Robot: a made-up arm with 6 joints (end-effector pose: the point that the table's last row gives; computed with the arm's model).
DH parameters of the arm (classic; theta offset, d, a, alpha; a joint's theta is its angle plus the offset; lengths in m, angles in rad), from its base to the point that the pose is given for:
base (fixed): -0.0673 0 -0.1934 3.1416
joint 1: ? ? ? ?
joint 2: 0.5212 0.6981 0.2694 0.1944
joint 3: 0.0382 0 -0.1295 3.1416
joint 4: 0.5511 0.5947 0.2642 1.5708
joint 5: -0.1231 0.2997 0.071 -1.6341
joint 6: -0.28 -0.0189 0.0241 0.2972
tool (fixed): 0.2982 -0.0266 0 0
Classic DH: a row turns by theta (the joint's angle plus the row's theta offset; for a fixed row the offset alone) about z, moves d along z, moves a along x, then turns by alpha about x.
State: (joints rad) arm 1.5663 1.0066 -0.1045 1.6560 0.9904 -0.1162
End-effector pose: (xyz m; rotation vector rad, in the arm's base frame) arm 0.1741 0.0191 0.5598 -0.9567 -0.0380 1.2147
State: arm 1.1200 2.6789 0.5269 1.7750 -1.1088 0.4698
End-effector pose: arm -0.5185 -0.2141 0.7065 -0.4347 -0.4945 -0.6414
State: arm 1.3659 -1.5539 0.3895 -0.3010 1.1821 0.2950
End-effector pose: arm 0.4340 -0.0583 0.2941 -0.7856 0.1700 1.5119
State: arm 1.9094 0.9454 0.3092 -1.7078 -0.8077 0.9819
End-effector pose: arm -0.6001 -0.0910 0.4056 -0.2800 -1.6485 -0.7824
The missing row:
joint 1: -1.5417 -0.4392 0.0284 -1.7399
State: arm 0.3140 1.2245 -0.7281 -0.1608 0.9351 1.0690
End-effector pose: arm -0.2584 -0.0643 1.0126 -1.9264 -1.4328 1.5836
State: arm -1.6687 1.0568 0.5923 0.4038 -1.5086 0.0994
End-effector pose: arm 0.0150 0.1653 0.9331 0.0424 -0.2295 1.8633
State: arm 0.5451 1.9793 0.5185 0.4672 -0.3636 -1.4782
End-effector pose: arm -0.3891 -0.5270 0.6697 1.2465 -1.6013 -1.7135
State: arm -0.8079 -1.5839 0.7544 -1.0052 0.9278 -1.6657
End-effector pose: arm -0.3721 0.4003 0.7016 1.5760 -1.3821 0.9893
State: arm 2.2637 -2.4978 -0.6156 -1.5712 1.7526 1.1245
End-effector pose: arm -0.0341 -0.4391 -0.0518 0.1878 0.4249 1.6968
